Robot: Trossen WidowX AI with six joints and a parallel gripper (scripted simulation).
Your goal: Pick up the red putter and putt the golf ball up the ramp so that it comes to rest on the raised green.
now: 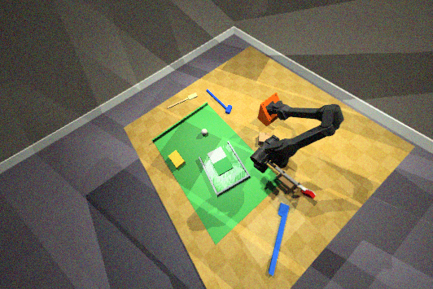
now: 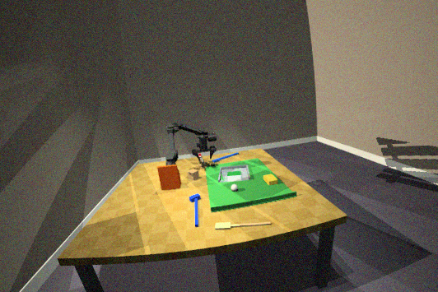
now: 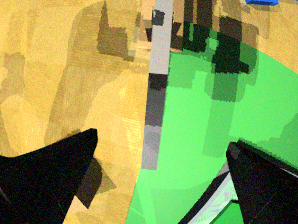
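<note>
My gripper tip is now 11 cm to the right of the red putter, 3 cm past it and 3 cm above it. From my gripper tip the other things lie so: wooden rack 13 cm to the left, 6 cm below, 2 cm behind; then tan cube 12 cm to the right, 10 cm behind, 6 cm below; then green mat 26 cm to the right, 23 cm ahead, 9 cm below.
</note>
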